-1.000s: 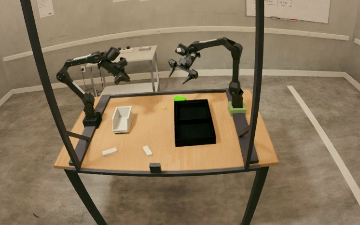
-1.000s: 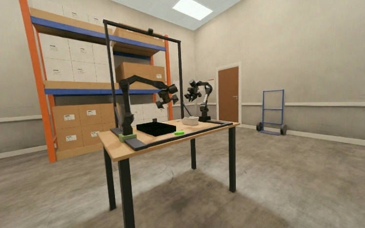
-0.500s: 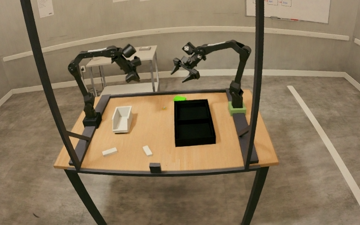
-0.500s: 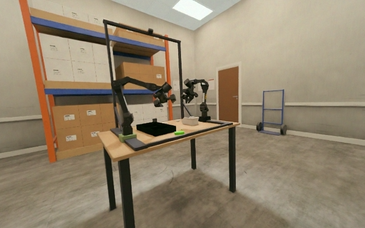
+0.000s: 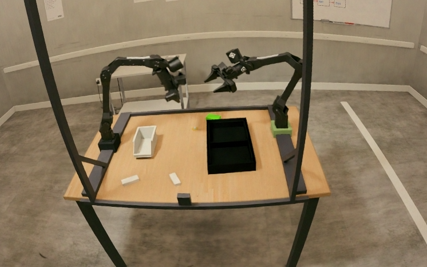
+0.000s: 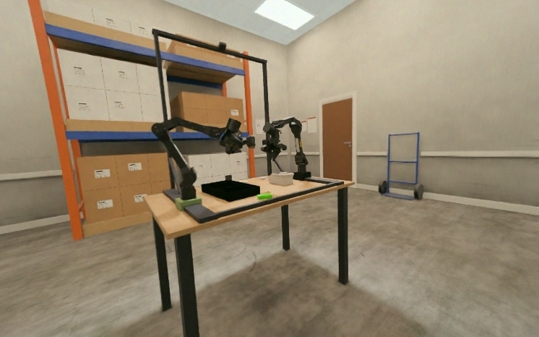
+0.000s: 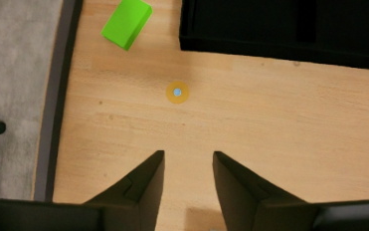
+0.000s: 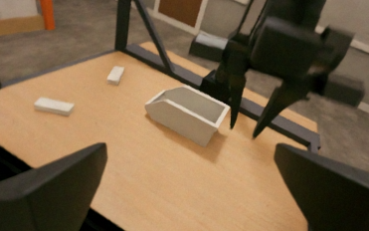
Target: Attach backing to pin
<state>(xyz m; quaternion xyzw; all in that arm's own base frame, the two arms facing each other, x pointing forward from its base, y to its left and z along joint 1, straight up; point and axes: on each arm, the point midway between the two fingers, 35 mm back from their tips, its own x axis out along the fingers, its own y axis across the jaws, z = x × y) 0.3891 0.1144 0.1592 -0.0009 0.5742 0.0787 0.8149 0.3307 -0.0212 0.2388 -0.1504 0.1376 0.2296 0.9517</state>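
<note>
The round pin lies 21 cm below my left hand, 7 cm to the right of it and 3 cm ahead of it. Round my left hand: white bin (18 cm to the left, 18 cm below, 12 cm behind); then black tray (23 cm to the right, 20 cm below, 16 cm behind).
</note>
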